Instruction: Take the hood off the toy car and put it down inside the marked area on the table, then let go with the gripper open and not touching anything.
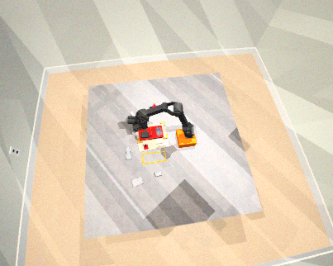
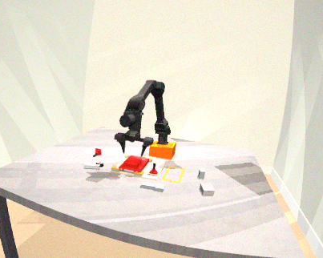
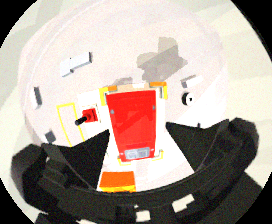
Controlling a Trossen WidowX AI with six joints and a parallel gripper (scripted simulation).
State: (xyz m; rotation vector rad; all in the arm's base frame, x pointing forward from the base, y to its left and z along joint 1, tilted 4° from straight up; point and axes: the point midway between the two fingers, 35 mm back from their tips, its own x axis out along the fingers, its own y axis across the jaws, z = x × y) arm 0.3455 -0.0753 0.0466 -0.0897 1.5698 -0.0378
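Now: gripper tip 40 mm above the red hood.
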